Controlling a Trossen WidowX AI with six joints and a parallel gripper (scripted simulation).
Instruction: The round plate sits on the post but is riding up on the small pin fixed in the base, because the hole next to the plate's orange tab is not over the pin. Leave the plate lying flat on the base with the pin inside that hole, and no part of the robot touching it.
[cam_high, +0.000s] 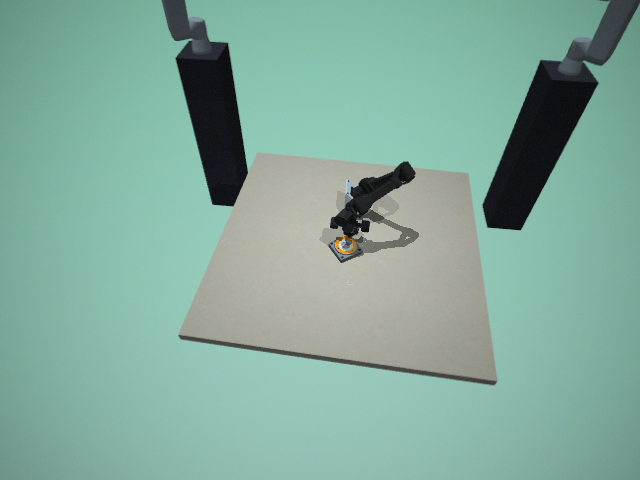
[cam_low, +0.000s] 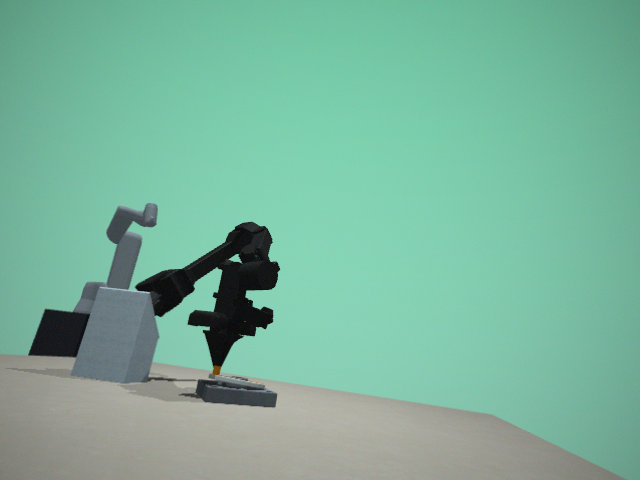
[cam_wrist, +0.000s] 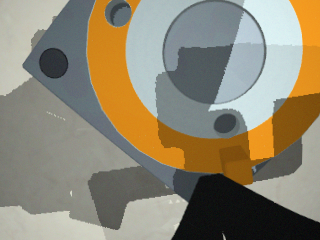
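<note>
Now: the square base 5 cm ahead of my gripper tip, 2 cm below it and 1 cm to the right of it.
</note>
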